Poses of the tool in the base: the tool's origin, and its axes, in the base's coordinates. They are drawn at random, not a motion.
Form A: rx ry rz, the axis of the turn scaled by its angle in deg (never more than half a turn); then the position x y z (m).
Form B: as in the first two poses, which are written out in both.
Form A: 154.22, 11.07, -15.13, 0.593, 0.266, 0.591
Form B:
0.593, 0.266, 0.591
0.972, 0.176, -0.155
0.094, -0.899, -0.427
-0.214, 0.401, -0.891

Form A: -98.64, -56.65, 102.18, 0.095, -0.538, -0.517
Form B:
0.095, -0.538, -0.517
-0.104, 0.147, -0.984
0.756, -0.631, -0.174
-0.646, -0.762, -0.046

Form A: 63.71, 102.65, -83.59, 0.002, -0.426, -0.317
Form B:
0.002, -0.426, -0.317
-0.492, 0.867, -0.072
0.246, 0.059, -0.967
-0.835, -0.494, -0.243

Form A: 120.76, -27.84, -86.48, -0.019, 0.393, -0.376
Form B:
-0.019, 0.393, -0.376
0.322, 0.000, -0.947
-0.553, -0.812, -0.188
-0.769, 0.584, -0.261

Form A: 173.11, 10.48, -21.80, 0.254, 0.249, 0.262
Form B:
0.254, 0.249, 0.262
0.962, 0.130, -0.241
0.107, -0.989, -0.105
-0.252, 0.075, -0.965

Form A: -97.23, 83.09, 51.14, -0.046, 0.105, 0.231
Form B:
-0.046, 0.105, 0.231
0.127, -0.991, -0.050
-0.491, -0.107, 0.864
-0.862, -0.085, -0.500

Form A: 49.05, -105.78, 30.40, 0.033, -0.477, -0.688
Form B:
0.033, -0.477, -0.688
-0.258, -0.756, -0.602
-0.321, 0.654, -0.685
0.911, 0.017, -0.412

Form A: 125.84, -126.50, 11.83, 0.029, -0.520, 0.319
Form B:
0.029, -0.520, 0.319
-0.009, -0.997, 0.079
-0.994, 0.001, -0.108
0.108, -0.079, -0.991

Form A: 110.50, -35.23, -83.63, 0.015, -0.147, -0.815
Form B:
0.015, -0.147, -0.815
0.276, 0.010, -0.961
-0.695, -0.689, -0.206
-0.665, 0.724, -0.183

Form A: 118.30, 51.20, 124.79, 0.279, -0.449, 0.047
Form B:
0.279, -0.449, 0.047
-0.130, 0.369, 0.920
0.383, -0.837, 0.390
0.914, 0.404, -0.032

